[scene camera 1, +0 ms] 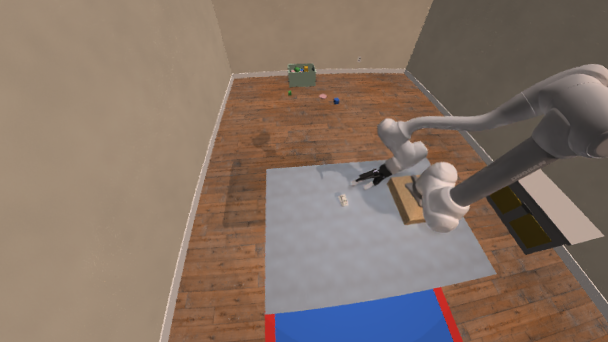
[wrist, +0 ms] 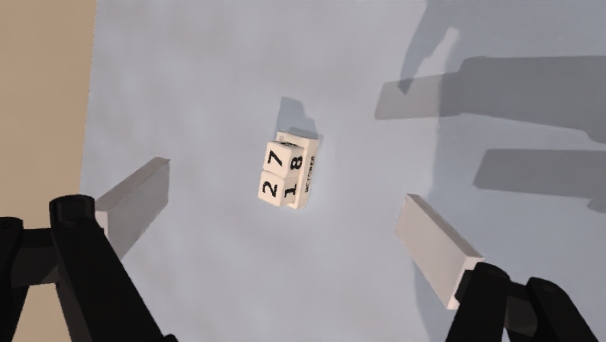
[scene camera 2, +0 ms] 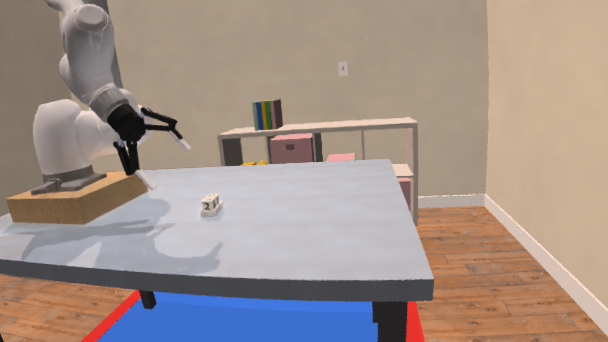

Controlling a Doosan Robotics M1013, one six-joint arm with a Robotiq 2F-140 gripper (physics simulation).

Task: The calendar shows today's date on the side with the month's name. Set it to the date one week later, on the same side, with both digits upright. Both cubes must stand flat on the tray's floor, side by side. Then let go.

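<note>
The calendar's two white cubes stand side by side in its white tray (wrist: 311,150) (scene camera 2: 208,214). In the wrist view, the side with the word OCTOBER shows 1 on the lower cube (wrist: 270,189) and 8 on the upper cube (wrist: 275,157), reading 18, both digits upright. The tops show 2 and 7. Both cubes look level; the tray's floor is hidden. The calendar also shows small in scene camera 1 (scene camera 1: 343,200) and scene camera 2 (scene camera 2: 210,204). My gripper (scene camera 1: 361,184) (scene camera 2: 170,166) (wrist: 289,197) is open and empty, tilted, above the table on the robot-base side of the calendar.
The calendar stands on the grey table (scene camera 1: 310,250) (scene camera 2: 300,225). The arm's wooden base block (scene camera 1: 406,202) (scene camera 2: 50,207) is beyond the gripper. A shelf unit (scene camera 2: 415,150) stands behind the table. A toy box (scene camera 1: 302,79) is by the far wall.
</note>
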